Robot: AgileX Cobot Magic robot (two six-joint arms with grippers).
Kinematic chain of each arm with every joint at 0, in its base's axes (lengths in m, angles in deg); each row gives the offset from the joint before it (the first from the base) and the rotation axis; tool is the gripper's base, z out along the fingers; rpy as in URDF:
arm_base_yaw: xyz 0 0 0.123 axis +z
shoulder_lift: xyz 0 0 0 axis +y
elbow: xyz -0.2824 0 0.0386 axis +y
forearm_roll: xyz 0.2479 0 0.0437 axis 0.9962 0 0.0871
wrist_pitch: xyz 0 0 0 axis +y
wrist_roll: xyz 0.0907 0 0.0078 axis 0.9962 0 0.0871
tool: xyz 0 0 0 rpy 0 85 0
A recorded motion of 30 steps. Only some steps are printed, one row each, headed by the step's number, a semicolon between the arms.
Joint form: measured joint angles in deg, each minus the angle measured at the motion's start. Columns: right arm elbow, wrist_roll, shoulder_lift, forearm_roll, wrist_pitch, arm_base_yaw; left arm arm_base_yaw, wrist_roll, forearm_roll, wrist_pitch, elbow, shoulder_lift.
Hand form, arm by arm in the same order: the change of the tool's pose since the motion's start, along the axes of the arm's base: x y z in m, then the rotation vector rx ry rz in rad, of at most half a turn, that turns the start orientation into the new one. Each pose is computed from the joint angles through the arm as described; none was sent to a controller.
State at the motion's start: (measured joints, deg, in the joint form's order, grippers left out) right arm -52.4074 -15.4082 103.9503 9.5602 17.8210 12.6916; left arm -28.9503 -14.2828 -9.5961 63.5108 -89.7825 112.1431
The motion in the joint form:
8: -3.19 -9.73 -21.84 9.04 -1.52 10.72; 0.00 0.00 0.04 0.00 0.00 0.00
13: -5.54 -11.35 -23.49 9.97 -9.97 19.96; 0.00 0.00 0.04 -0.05 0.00 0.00
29: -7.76 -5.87 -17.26 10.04 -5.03 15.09; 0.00 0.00 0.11 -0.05 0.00 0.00
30: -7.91 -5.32 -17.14 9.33 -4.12 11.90; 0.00 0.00 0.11 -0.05 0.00 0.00
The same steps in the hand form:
8: -0.0402 0.0541 0.1428 0.1662 -0.4460 0.2212; 0.0000 0.0001 0.0000 0.0006 -0.0003 -0.0002
13: -0.0576 0.0981 0.1760 0.2492 -0.6425 0.3445; 0.0001 0.0000 0.0000 0.0002 -0.0011 -0.0001
29: -0.0275 0.0863 0.1463 0.2453 -0.4736 0.2174; 0.0001 0.0001 0.0000 0.0012 -0.0017 -0.0004
30: -0.0190 0.0696 0.1452 0.2261 -0.4656 0.1672; 0.0001 0.0001 0.0000 0.0012 -0.0017 -0.0004

